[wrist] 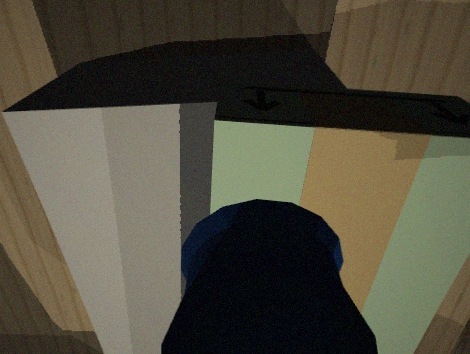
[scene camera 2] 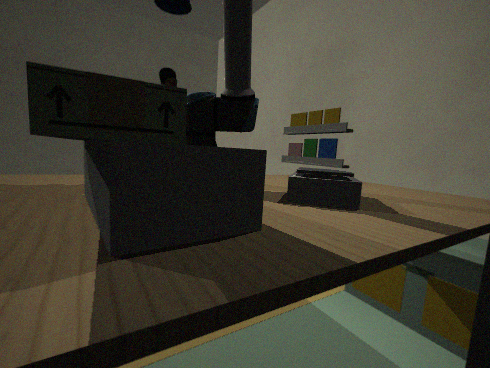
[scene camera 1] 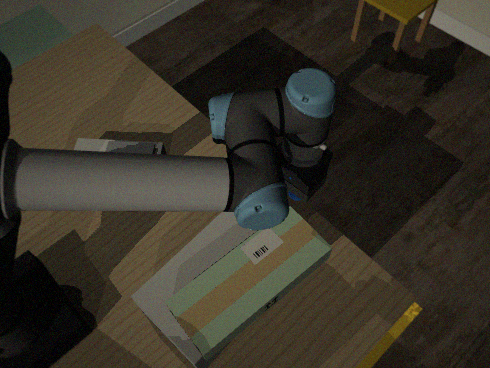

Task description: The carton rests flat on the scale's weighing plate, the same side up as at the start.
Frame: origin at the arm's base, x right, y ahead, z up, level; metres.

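Where they show: hand, its tool point: (wrist: pixel 261 266) (scene camera 2: pixel 173 4); arm's base, origin of its link: (scene camera 1: pixel 12 321).
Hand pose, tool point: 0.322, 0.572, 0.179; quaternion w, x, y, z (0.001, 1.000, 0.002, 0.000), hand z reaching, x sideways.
Observation:
Each offset is from my tool point to the centre of the thing, as dx, dy, dz. "*": to the spot under its first point. Level surfaces: height alone.
The carton {+0.024, -0.173, -0.107} (scene camera 1: pixel 250 290) (scene camera 2: pixel 107 107) (wrist: pixel 360 190) is long and pale green with a tan tape band and a white barcode label. It lies flat on a large grey block {-0.047, -0.188, -0.196} (scene camera 1: pixel 160 290) (scene camera 2: pixel 185 200) (wrist: pixel 75 175) and overhangs one long side. Its side arrows point up. The scale {-0.492, -0.157, -0.216} (scene camera 1: pixel 90 145) (scene camera 2: pixel 325 194) is a low box with a dark weighing plate {* -0.482, -0.091, -0.176} (scene camera 1: pixel 132 147) (scene camera 2: pixel 325 172), bare where it shows; the arm hides part of it in scene camera 1. My gripper, a blue suction cup (scene camera 1: pixel 295 197) (scene camera 2: pixel 173 6) (wrist: pixel 262 225), is open and empty, above the carton's far end, with a gap.
My forearm (scene camera 1: pixel 120 182) stretches across the wooden table {dz -0.255} (scene camera 1: pixel 55 95) between the block and the scale. A yellow strip (scene camera 1: pixel 392 340) lies near the table's right edge. Wall shelves (scene camera 2: pixel 317 128) and a person's head (scene camera 2: pixel 168 76) show behind. A yellow chair (scene camera 1: pixel 402 7) stands on the floor.

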